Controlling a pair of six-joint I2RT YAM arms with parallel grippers.
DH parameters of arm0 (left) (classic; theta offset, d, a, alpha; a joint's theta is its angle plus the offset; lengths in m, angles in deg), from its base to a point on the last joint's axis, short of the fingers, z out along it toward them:
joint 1: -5.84 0.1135 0.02 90
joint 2: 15.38 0 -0.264 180
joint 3: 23.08 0 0.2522 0
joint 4: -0.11 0 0.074 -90
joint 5: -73.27 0 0 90
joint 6: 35.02 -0.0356 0 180
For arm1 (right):
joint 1: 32.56 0.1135 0.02 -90
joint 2: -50.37 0 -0.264 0
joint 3: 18.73 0 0.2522 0
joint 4: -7.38 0 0.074 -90
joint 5: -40.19 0 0 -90
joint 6: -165.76 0.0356 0 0
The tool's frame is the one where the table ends.
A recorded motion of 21 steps. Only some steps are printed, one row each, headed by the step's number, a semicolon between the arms.
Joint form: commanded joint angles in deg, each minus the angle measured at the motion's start. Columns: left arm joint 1, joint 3, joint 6, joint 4, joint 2, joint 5; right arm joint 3, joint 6, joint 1, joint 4, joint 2, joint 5.
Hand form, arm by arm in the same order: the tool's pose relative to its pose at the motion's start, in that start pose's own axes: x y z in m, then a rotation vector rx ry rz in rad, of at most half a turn. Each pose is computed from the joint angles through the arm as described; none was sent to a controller.
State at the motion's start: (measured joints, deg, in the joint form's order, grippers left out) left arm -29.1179 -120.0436 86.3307 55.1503 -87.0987 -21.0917; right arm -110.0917 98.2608 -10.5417 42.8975 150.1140 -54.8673
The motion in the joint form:
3: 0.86 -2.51 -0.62 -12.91 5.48 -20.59; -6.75 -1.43 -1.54 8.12 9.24 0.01
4: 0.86 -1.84 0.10 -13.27 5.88 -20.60; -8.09 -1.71 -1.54 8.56 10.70 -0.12
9: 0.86 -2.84 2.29 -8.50 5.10 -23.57; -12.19 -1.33 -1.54 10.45 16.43 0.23
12: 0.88 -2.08 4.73 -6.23 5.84 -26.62; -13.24 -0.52 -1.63 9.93 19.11 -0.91
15: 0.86 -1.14 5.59 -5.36 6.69 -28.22; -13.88 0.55 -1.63 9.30 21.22 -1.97
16: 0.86 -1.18 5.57 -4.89 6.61 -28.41; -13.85 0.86 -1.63 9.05 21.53 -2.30
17: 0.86 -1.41 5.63 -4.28 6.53 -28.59; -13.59 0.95 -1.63 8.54 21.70 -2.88
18: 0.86 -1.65 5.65 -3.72 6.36 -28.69; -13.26 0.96 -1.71 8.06 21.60 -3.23
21: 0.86 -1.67 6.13 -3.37 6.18 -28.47; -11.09 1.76 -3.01 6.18 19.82 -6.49
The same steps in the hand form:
3: -0.0414 -0.0018 -0.0551 -0.1343 -0.4936 -0.0871; 0.0020 -0.0169 0.0401 0.0843 0.1630 0.0117
4: -0.0398 -0.0008 -0.0552 -0.1305 -0.4958 -0.0998; 0.0006 -0.0169 0.0463 0.0853 0.1731 0.0080
9: -0.0364 0.0029 -0.0520 -0.2081 -0.4601 -0.1249; 0.0025 -0.0210 0.0731 0.1137 0.2276 0.0199
12: -0.0312 0.0081 -0.0536 -0.2657 -0.4609 -0.1620; 0.0063 -0.0242 0.0879 0.1048 0.2513 0.0398
15: -0.0272 0.0116 -0.0556 -0.2948 -0.4645 -0.1745; 0.0106 -0.0266 0.1000 0.0955 0.2705 0.0625
16: -0.0267 0.0120 -0.0550 -0.3025 -0.4592 -0.1717; 0.0116 -0.0271 0.1020 0.0915 0.2738 0.0689
17: -0.0265 0.0122 -0.0553 -0.3094 -0.4548 -0.1705; 0.0129 -0.0274 0.1037 0.0819 0.2761 0.0718
18: -0.0265 0.0123 -0.0550 -0.3155 -0.4490 -0.1684; 0.0133 -0.0280 0.1038 0.0753 0.2739 0.0734
21: -0.0259 0.0124 -0.0536 -0.3153 -0.4413 -0.1734; 0.0112 -0.0351 0.0962 0.0267 0.2626 0.1088

